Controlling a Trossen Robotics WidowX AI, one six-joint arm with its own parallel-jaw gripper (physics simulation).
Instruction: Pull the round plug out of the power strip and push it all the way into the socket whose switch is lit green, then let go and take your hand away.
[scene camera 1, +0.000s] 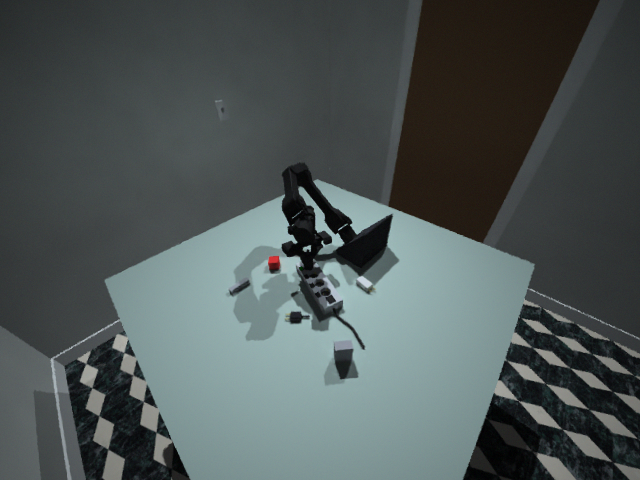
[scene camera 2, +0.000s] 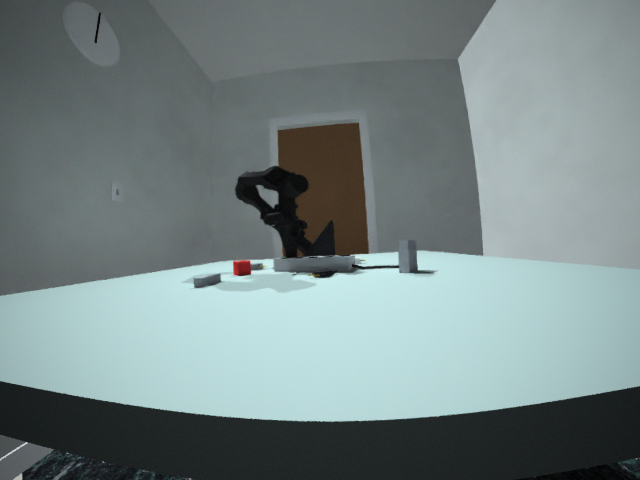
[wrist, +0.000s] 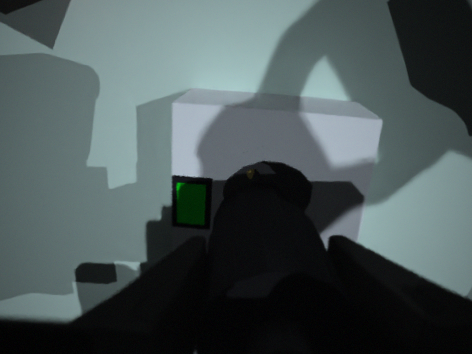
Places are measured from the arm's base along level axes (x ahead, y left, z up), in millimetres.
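Pixels of known places: gripper, fingertip midpoint: (scene camera 1: 307, 260) (scene camera 2: 289, 248) (wrist: 267, 249); arm's base at its link origin: (scene camera 1: 351, 240) (scene camera 2: 309, 249).
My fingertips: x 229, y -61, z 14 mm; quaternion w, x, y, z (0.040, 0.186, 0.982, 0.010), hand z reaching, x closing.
Note:
Ahead of a thing's pixels: the offset from my fingertips to its top centre. "pt": to the spot under its first point.
The power strip @[dy +77, dx +35, dz -28 mm] (scene camera 1: 333, 305) (scene camera 2: 315, 265) (wrist: 275, 135) lies on the table, pale, with a row of round sockets. A switch lit green @[pt dy -12, dx +26, dz -28 mm] (wrist: 191, 204) sits beside the end socket @[pt dy +2, dx -12, dz -48 mm] (wrist: 295, 185), whose far rim shows in the wrist view. My gripper (scene camera 1: 308, 258) (scene camera 2: 290, 254) (wrist: 267, 249) points down over that end of the strip. It is shut on the round plug @[pt dy -13, dx -4, dz +9 mm] (wrist: 265, 225), a dark round body between the fingers. The plug's front end is at the green-lit socket and covers most of it. How deep it sits is hidden by its body.
A red cube @[dy -141, dx +56, dz -31 mm] (scene camera 1: 273, 262) (scene camera 2: 241, 267) and a grey bar @[dy -168, dx +220, dz -51 mm] (scene camera 1: 239, 286) (scene camera 2: 207, 280) lie left of the strip. A dark plug @[dy +93, dx +193, dz -57 mm] (scene camera 1: 295, 317) lies in front. A white plug @[dy +226, dx -76, dz -49 mm] (scene camera 1: 364, 283) and a dark slanted panel (scene camera 1: 367, 245) are right. A grey block @[dy +305, dx +206, dz +6 mm] (scene camera 1: 343, 352) (scene camera 2: 407, 256) stands near the strip's cable @[pt dy +277, dx +111, dz -65 mm] (scene camera 1: 351, 328).

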